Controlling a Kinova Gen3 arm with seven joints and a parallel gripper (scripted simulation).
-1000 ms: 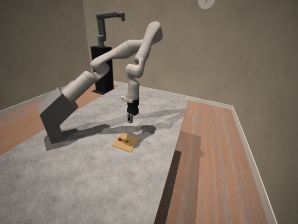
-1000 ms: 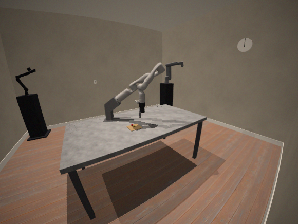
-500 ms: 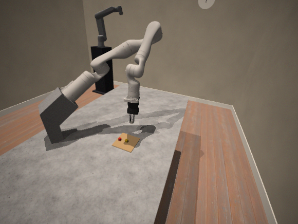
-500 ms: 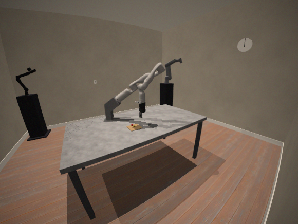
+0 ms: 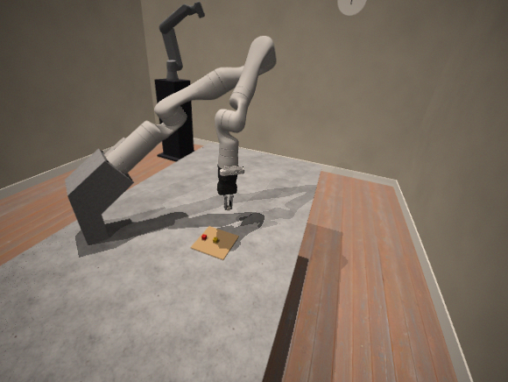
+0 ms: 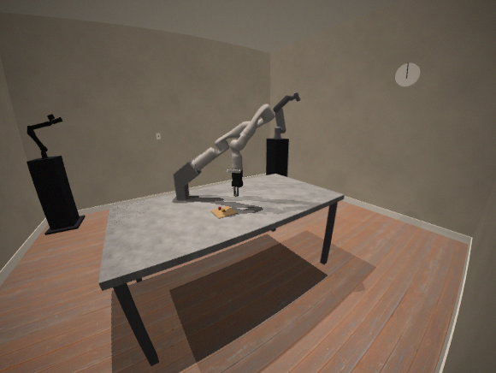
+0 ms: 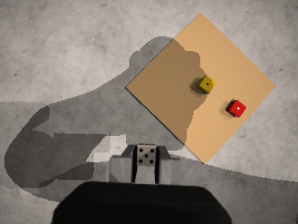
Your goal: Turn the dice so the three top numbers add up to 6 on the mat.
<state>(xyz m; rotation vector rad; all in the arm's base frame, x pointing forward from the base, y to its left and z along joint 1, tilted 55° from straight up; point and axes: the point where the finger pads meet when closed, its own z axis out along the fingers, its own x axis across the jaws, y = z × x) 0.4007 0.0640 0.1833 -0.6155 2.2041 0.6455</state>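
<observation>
My hand is 10 mm short of the yellow die, 110 mm to the left of it and 100 mm above it. From my hand the other things lie so: tan mat: 10 mm ahead, 100 mm to the right, 110 mm below; then white die: 10 mm below; then red die: 40 mm behind, 110 mm to the right, 100 mm below.
</observation>
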